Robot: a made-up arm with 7 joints.
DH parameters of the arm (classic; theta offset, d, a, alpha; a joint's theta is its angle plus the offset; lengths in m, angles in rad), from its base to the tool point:
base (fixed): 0 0 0 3.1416
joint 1: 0 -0.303 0 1.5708
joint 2: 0 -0.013 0 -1.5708
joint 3: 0 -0.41 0 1.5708
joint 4: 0 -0.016 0 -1.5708
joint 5: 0 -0.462 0 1.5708
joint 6: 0 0 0 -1.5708
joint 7: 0 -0.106 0 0
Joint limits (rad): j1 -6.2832..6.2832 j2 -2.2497..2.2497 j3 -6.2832..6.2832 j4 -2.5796..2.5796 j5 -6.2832..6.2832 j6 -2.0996..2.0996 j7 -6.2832..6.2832
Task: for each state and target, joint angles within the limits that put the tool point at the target. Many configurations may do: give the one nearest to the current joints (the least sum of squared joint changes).
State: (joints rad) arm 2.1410 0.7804 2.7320 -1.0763 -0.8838 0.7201 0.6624
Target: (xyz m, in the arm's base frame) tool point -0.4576 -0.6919 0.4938
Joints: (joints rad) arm 2.2713 0.8139 2.8045 -1.0228 -0.8853 0.7223 0.6624
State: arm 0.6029 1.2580 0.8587 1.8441 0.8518 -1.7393 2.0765
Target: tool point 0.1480 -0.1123 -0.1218
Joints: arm 0.3855 1.6413 0.2618 2.1577 0.9930 -1.6873 2.0765
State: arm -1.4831 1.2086 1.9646 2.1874 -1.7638 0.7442 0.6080
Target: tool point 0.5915 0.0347 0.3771
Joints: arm -1.1938 1.3338 1.6938 1.8780 -1.7945 0.7060 0.6080
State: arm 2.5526 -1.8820 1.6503 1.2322 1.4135 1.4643 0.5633
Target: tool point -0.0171 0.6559 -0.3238
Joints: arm 2.0213 -2.2456 1.6633 0.5902 1.5128 0.8871 0.5633
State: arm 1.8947 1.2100 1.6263 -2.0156 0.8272 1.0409 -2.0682
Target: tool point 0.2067 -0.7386 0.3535
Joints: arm 1.9841 1.4134 1.8036 -1.3360 0.7314 0.9384 -2.0682
